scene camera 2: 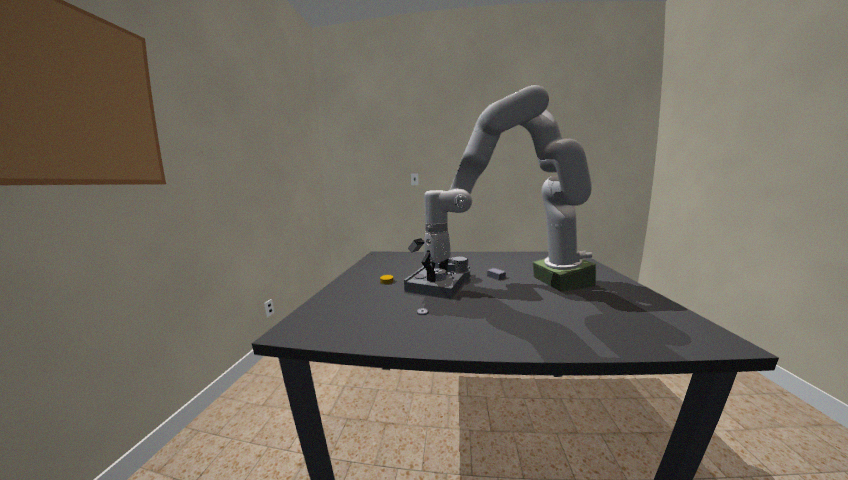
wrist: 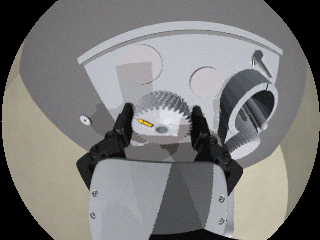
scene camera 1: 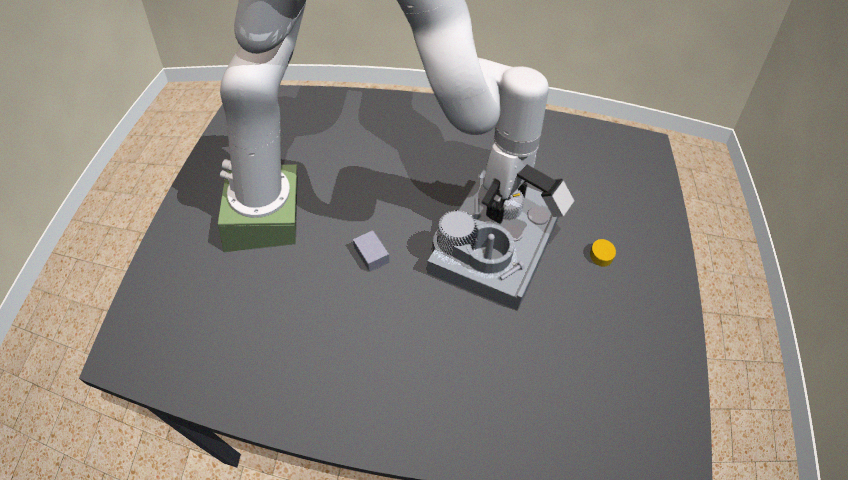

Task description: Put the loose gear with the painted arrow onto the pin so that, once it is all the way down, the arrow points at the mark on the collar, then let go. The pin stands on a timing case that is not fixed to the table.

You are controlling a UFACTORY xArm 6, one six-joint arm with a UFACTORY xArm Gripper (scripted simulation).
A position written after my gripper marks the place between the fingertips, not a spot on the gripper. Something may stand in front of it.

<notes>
In view: my gripper (scene camera 2: 437,277), a gear (wrist: 158,109), a grey timing case (scene camera 1: 453,260) and a small grey block (scene camera 1: 373,254).
The grey timing case also shows in the wrist view (wrist: 184,46). My gripper is seen too in the wrist view (wrist: 162,112).
</notes>
